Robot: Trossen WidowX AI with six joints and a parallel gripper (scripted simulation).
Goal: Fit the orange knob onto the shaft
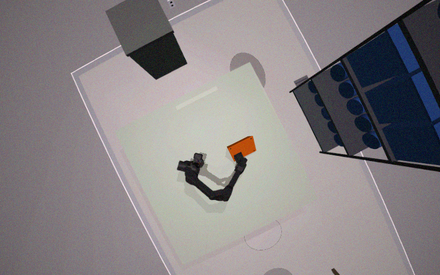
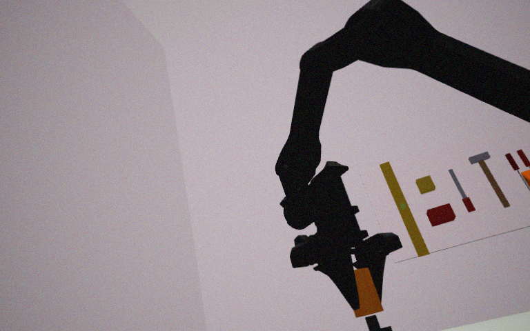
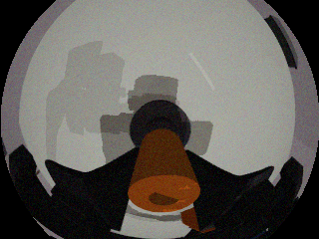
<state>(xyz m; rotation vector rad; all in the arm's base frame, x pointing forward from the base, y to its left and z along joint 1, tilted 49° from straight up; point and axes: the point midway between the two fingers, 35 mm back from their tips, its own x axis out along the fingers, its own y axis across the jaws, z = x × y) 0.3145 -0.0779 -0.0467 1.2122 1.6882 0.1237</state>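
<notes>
My gripper tip is now 2 cm below the orange knob. The rest, counted from my gripper tip: dark round pedestal (4 cm below).
</notes>
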